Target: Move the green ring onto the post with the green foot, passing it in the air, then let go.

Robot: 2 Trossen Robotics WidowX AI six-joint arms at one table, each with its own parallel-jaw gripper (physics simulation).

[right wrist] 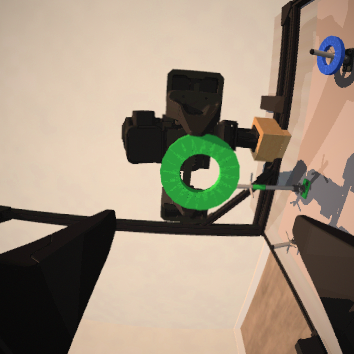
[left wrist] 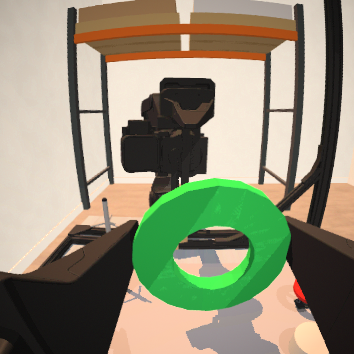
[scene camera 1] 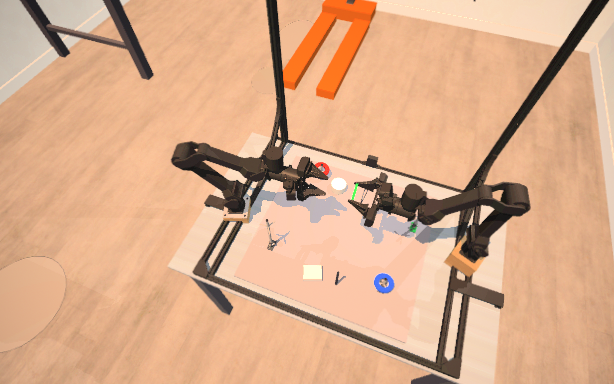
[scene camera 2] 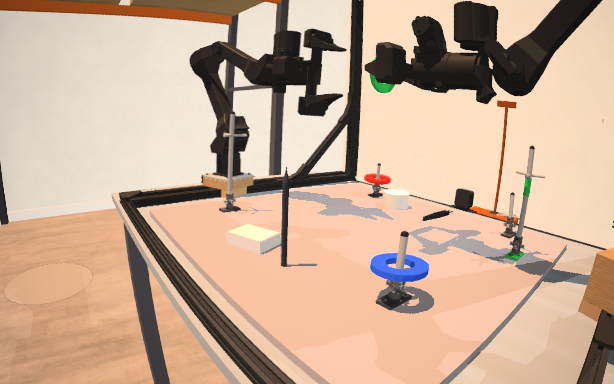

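Where they show: left gripper, fingertip midpoint: (right wrist: pixel 191 176) (left wrist: pixel 209 227) (scene camera 1: pixel 350 191); right gripper, fingertip midpoint: (right wrist: pixel 206 222) (left wrist: pixel 188 180) (scene camera 1: pixel 327 186) (scene camera 2: pixel 343 72); left arm's base at its link origin: (right wrist: pixel 253 137) (scene camera 1: pixel 470 252); right arm's base at its link origin: (scene camera 1: pixel 236 206) (scene camera 2: pixel 227 174).
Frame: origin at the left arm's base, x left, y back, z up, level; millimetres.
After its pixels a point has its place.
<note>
The green ring (scene camera 1: pixel 355 192) @(x 222, y -396, z 244 mm) (scene camera 2: pixel 383 87) @(x 211, y -403, z 188 mm) (left wrist: pixel 270 240) @(x 186, y -413, z 222 mm) (right wrist: pixel 171 172) @(x 210, y -409, z 238 mm) is held upright in the air, high above the table. My left gripper (scene camera 1: pixel 353 193) @(x 215, y -418, z 220 mm) (left wrist: pixel 209 227) @(x 215, y -418, z 220 mm) is shut on it, one finger at each side of its rim. My right gripper (scene camera 1: pixel 326 185) @(x 252, y -490, z 218 mm) (scene camera 2: pixel 343 72) @(x 252, y -490, z 218 mm) is open and empty, facing the ring with a gap between them. The post with the green foot (scene camera 1: pixel 413 227) @(x 22, y -217, z -54 mm) (scene camera 2: pixel 522 215) @(x 14, y -218, z -1 mm) (right wrist: pixel 306 188) @(x 17, y -228, z -72 mm) stands upright at the right of scene camera 2, with a green band and a thin crossbar; no ring is on it.
A blue ring (scene camera 1: pixel 376 283) @(x 317, y -188, z -27 mm) (scene camera 2: pixel 385 270) @(x 324, y -156, z -25 mm) and a red ring (scene camera 2: pixel 377 181) @(x 85, y -641, z -31 mm) sit on short posts. A tall post (scene camera 2: pixel 231 160) @(x 452, y -584, z 31 mm), a pale block (scene camera 1: pixel 312 272) @(x 433, y -391, z -57 mm) (scene camera 2: pixel 254 237) @(x 434, y -367, z -57 mm), an upright black stick (scene camera 2: pixel 284 220) @(x 404, y -297, z -8 mm), a white cylinder (scene camera 1: pixel 338 184) @(x 72, y -568, z -42 mm) (scene camera 2: pixel 395 199) @(x 86, y -542, z -52 mm) and a short bare post (scene camera 2: pixel 511 210) @(x -74, y -315, z -24 mm) stand around.
</note>
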